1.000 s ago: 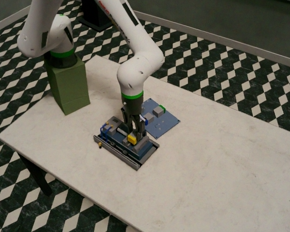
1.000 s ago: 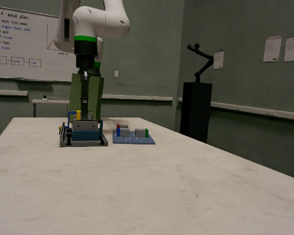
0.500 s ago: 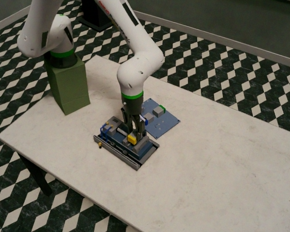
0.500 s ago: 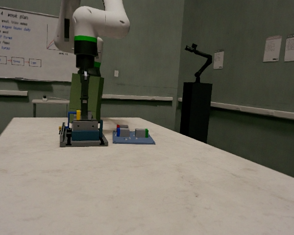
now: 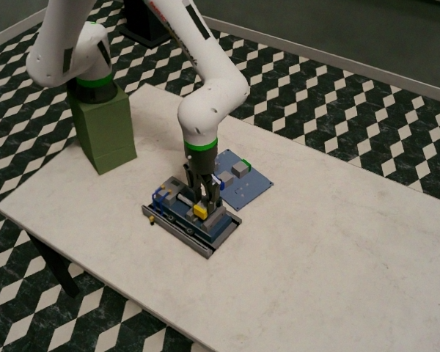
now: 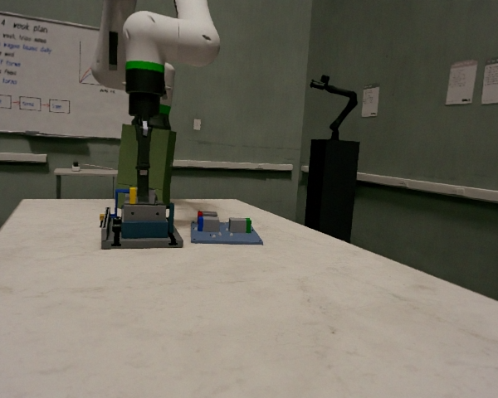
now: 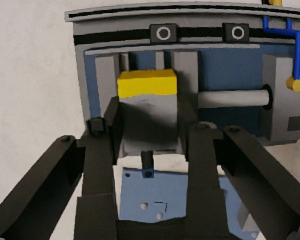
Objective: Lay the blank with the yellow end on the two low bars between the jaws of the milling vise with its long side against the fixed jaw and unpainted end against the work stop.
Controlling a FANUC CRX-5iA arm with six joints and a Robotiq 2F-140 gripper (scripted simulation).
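The yellow-ended grey blank is 30 mm below my hand. From my hand the other things lie so: fixed jaw: 70 mm below, 30 mm ahead, 10 mm to the left; moving jaw: 70 mm below, 40 mm behind; dark work stop: 60 mm below, 50 mm to the left.
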